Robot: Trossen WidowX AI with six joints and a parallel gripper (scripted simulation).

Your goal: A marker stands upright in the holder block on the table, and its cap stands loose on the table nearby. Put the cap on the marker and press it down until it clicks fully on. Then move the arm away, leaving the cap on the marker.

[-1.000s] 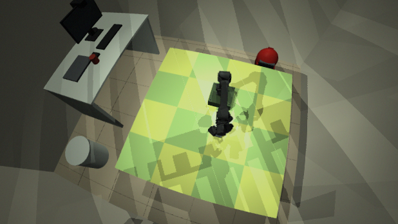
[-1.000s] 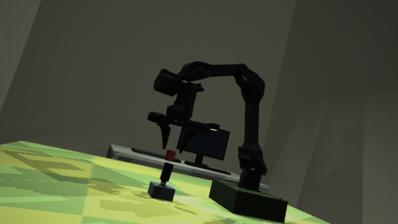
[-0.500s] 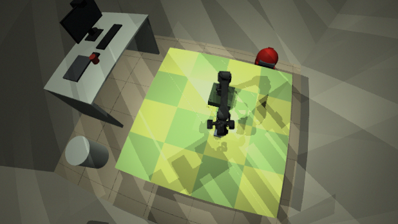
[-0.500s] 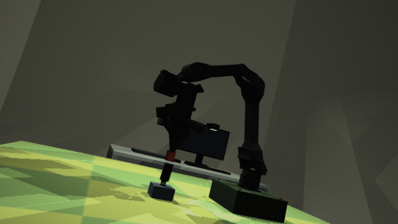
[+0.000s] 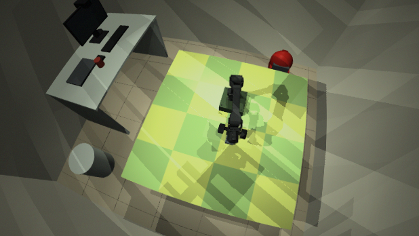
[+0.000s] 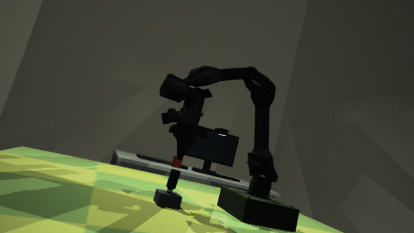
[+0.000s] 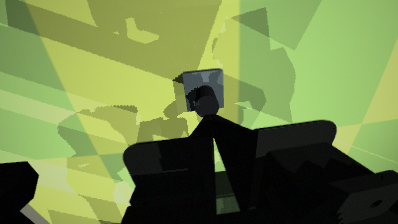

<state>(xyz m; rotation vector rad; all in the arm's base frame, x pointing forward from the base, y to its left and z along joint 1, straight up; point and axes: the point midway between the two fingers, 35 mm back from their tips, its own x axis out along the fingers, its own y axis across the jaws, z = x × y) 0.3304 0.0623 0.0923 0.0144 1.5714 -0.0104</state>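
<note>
Right now the dark cap is 50 mm below my gripper tip. The rest, counted from my gripper tip: grey holder block 110 mm below.
</note>
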